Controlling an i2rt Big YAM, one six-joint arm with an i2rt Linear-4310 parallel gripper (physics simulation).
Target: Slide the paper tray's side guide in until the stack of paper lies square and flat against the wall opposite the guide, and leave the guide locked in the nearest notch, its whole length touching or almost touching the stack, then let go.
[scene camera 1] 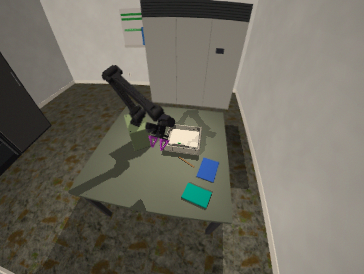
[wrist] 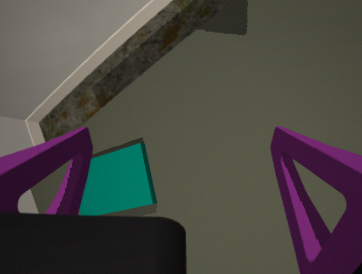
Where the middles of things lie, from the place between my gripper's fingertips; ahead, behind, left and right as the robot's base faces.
The teal flat block (wrist: 120,180) lies 35 cm below my hand, 30 cm ahead of it and 10 cm to the right of it.
